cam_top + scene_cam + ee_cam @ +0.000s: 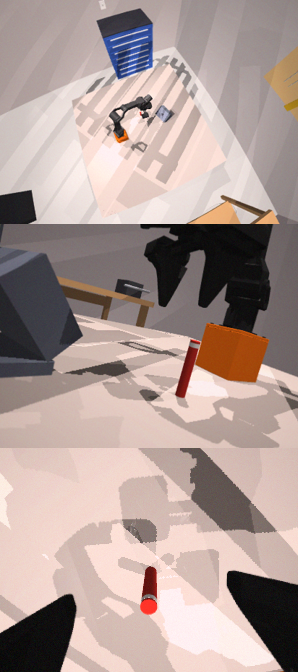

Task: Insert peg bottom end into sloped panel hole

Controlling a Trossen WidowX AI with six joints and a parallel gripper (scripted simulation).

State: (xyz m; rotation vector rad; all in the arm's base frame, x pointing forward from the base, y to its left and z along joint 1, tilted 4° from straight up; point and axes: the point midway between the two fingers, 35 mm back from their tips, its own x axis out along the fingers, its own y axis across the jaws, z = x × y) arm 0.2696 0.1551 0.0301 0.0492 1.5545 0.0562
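My gripper tip is now 30 mm past the red round peg, 10 mm to the right of it and 60 mm above it. Also, from my gripper tip: sloped panel: 180 mm ahead, 70 mm to the right, 40 mm below.
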